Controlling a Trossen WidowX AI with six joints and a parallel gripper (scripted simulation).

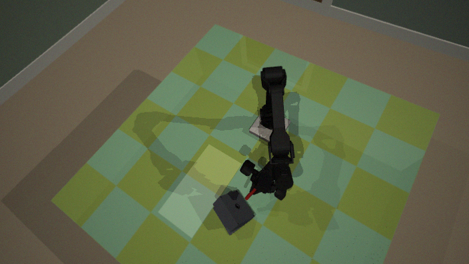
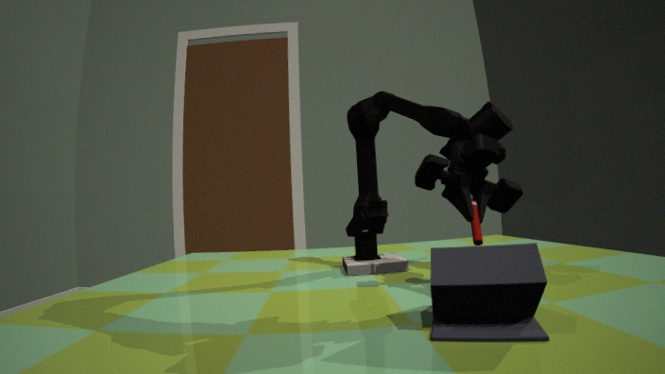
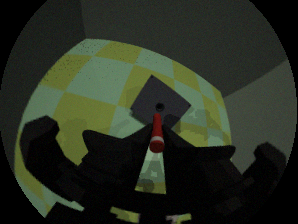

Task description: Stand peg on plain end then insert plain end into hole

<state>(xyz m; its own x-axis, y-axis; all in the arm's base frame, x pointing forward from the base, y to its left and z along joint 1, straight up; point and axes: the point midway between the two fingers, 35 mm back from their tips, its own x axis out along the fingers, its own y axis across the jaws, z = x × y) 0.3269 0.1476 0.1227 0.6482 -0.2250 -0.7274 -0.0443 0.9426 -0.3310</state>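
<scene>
Now: gripper tip 80 mm short of the dark sloped panel, 30 mm to the left of it and 80 mm above it. The rest, counted from my gripper tip: red peg (10 mm behind, 10 mm above).
</scene>
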